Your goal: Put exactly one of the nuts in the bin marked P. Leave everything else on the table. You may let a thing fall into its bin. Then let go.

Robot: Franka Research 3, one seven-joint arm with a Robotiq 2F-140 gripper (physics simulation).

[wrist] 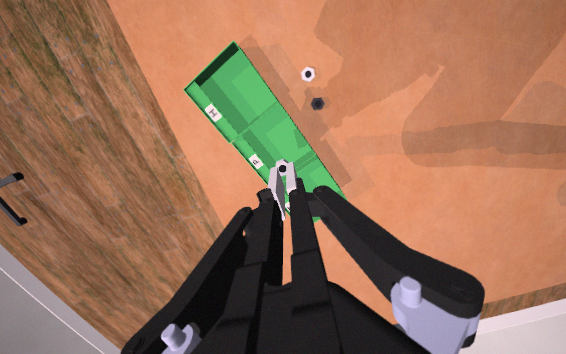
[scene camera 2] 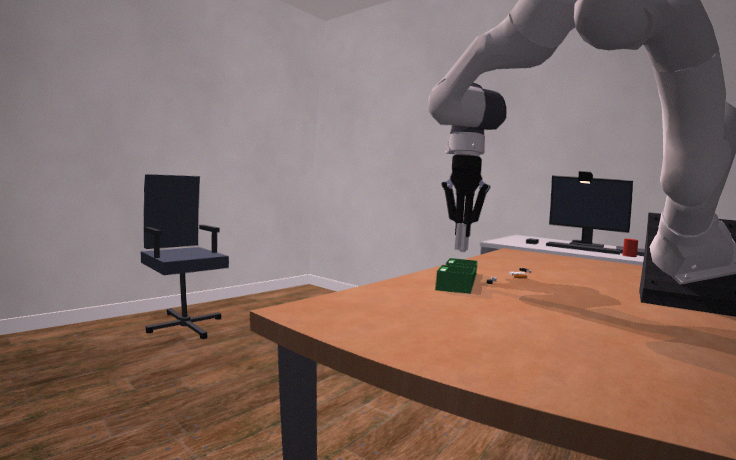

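My gripper (scene camera 2: 461,246) (wrist: 285,175) is shut on a light nut (wrist: 282,168) with a dark hole, held at the fingertips. It hangs above the green bins, and in the wrist view the nut shows over the near part of the bin marked P (wrist: 255,161). The P bin is the middle one of a joined green row (scene camera 2: 454,279). A white nut (wrist: 308,74) and a dark nut (wrist: 317,103) lie on the table beside the row. The inside of the P bin is partly hidden by the fingers.
The bin marked H (wrist: 212,113) adjoins the P bin, and a third bin (wrist: 320,176) is partly behind the fingers. An orange piece (scene camera 2: 519,276) and other small parts lie farther along the table (scene camera 2: 461,336). A monitor (scene camera 2: 590,203) and red cup (scene camera 2: 630,247) stand behind.
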